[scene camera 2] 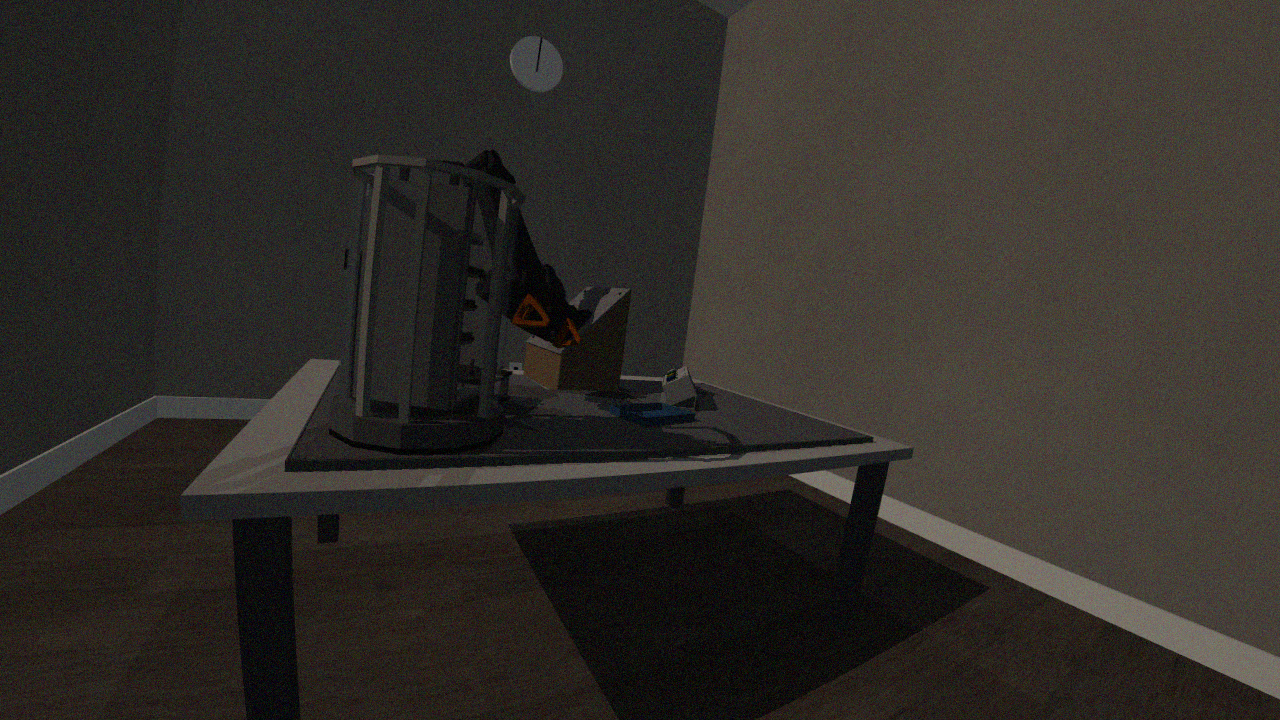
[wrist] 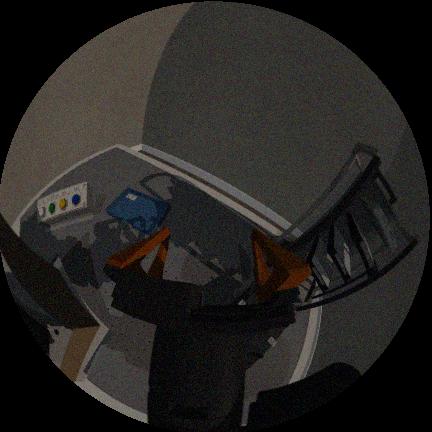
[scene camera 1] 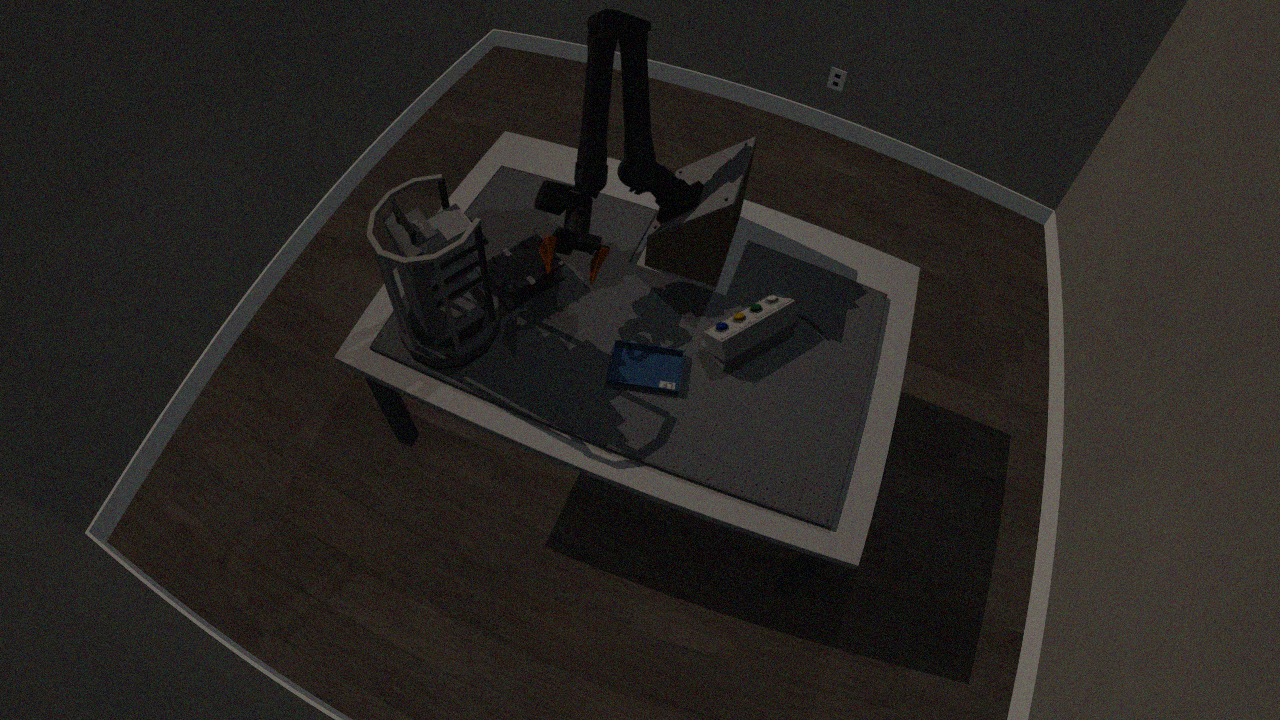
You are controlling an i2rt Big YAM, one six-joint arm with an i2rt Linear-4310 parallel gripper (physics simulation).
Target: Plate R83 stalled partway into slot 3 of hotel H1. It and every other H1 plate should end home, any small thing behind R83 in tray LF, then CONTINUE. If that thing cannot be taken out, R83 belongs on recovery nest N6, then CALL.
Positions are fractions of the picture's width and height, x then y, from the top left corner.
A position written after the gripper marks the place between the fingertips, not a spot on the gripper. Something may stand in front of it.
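Observation:
Gripper (wrist: 0.48, 0.54) open, holding nothing. Round slotted rack (wrist: 0.83, 0.41) visible. Blue plate (wrist: 0.33, 0.49) visible too.

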